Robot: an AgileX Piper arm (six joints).
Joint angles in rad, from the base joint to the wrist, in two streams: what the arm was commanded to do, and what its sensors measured. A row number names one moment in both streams.
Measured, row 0:
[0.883 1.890 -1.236 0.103 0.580 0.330]
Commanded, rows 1 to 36:
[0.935 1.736 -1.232 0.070 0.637 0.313]
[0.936 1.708 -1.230 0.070 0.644 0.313]
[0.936 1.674 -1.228 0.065 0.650 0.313]
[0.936 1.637 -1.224 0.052 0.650 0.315]
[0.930 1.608 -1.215 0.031 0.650 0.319]
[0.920 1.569 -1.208 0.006 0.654 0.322]
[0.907 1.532 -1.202 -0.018 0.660 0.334]
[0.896 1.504 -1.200 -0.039 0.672 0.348]
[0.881 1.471 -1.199 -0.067 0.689 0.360]
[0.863 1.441 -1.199 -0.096 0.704 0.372]
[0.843 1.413 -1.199 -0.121 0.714 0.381]
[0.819 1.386 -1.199 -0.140 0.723 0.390]
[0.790 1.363 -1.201 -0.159 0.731 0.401]
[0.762 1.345 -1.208 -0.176 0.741 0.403]
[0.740 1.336 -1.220 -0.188 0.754 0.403]
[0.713 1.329 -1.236 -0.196 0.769 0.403]
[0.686 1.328 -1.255 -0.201 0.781 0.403]
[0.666 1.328 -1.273 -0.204 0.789 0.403]
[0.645 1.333 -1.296 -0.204 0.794 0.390]
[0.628 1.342 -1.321 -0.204 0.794 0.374]
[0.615 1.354 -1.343 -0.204 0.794 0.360]
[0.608 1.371 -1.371 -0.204 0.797 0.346]
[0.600 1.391 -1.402 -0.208 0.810 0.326]
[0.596 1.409 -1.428 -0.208 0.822 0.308]
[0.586 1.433 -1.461 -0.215 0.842 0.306]
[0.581 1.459 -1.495 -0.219 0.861 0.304]
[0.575 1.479 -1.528 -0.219 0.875 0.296]
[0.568 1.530 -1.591 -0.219 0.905 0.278]
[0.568 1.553 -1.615 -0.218 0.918 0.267]
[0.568 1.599 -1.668 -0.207 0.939 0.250]
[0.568 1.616 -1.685 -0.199 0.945 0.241]
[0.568 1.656 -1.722 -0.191 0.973 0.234]
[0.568 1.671 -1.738 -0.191 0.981 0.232]
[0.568 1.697 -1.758 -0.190 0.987 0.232]
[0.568 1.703 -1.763 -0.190 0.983 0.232]
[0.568 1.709 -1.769 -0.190 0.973 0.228]
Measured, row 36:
[0.576 1.679 -1.735 -0.190 0.973 0.243]
